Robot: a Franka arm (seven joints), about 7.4 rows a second.
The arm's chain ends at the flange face. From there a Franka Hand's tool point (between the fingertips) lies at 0.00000 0.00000 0.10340 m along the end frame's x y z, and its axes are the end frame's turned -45 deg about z.
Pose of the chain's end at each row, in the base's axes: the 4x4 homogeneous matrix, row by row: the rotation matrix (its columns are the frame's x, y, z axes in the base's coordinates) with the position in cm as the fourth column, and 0 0 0 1 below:
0.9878 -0.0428 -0.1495 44.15; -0.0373 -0.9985 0.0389 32.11; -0.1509 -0.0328 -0.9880 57.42; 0 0 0 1
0.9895 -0.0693 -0.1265 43.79; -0.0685 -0.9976 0.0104 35.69; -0.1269 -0.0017 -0.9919 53.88; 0 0 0 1
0.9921 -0.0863 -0.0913 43.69; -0.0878 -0.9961 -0.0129 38.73; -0.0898 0.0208 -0.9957 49.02; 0 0 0 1
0.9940 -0.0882 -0.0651 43.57; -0.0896 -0.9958 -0.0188 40.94; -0.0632 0.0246 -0.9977 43.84; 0 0 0 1
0.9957 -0.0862 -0.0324 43.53; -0.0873 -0.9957 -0.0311 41.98; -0.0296 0.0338 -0.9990 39.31; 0 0 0 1
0.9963 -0.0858 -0.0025 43.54; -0.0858 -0.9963 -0.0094 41.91; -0.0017 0.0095 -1.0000 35.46; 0 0 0 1
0.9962 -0.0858 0.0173 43.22; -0.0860 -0.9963 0.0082 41.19; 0.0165 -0.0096 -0.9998 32.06; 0 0 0 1
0.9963 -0.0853 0.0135 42.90; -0.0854 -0.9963 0.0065 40.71; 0.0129 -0.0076 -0.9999 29.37; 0 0 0 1
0.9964 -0.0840 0.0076 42.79; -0.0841 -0.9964 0.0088 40.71; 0.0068 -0.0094 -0.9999 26.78; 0 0 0 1
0.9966 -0.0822 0.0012 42.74; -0.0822 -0.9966 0.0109 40.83; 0.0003 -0.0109 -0.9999 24.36; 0 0 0 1
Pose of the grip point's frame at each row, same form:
0.7287 0.6682 -0.1495 42.60; 0.6797 -0.7324 0.0389 32.51; -0.0835 -0.1299 -0.9880 47.20; 0 0 0 1
0.7487 0.6507 -0.1265 42.48; 0.6570 -0.7538 0.0104 35.80; -0.0885 -0.0909 -0.9919 43.62; 0 0 0 1
0.7625 0.6405 -0.0913 42.75; 0.6423 -0.7664 -0.0129 38.60; -0.0782 -0.0488 -0.9957 38.72; 0 0 0 1
0.7652 0.6405 -0.0651 42.90; 0.6408 -0.7675 -0.0188 40.75; -0.0621 -0.0273 -0.9977 33.52; 0 0 0 1
0.7650 0.6431 -0.0324 43.19; 0.6423 -0.7658 -0.0311 41.66; -0.0448 0.0030 -0.9990 28.98; 0 0 0 1
0.7652 0.6438 -0.0025 43.51; 0.6438 -0.7652 -0.0094 41.81; -0.0079 0.0055 -1.0000 25.12; 0 0 0 1
0.7651 0.6438 0.0173 43.40; 0.6437 -0.7653 0.0082 41.27; 0.0185 0.0049 -0.9998 21.72; 0 0 0 1
0.7648 0.6442 0.0135 43.04; 0.6441 -0.7649 0.0065 40.78; 0.0145 0.0037 -0.9999 19.03; 0 0 0 1
0.7640 0.6452 0.0076 42.87; 0.6451 -0.7640 0.0088 40.80; 0.0115 -0.0018 -0.9999 16.44; 0 0 0 1
0.7628 0.6466 0.0012 42.75; 0.6466 -0.7628 0.0109 40.94; 0.0079 -0.0075 -0.9999 14.02; 0 0 0 1

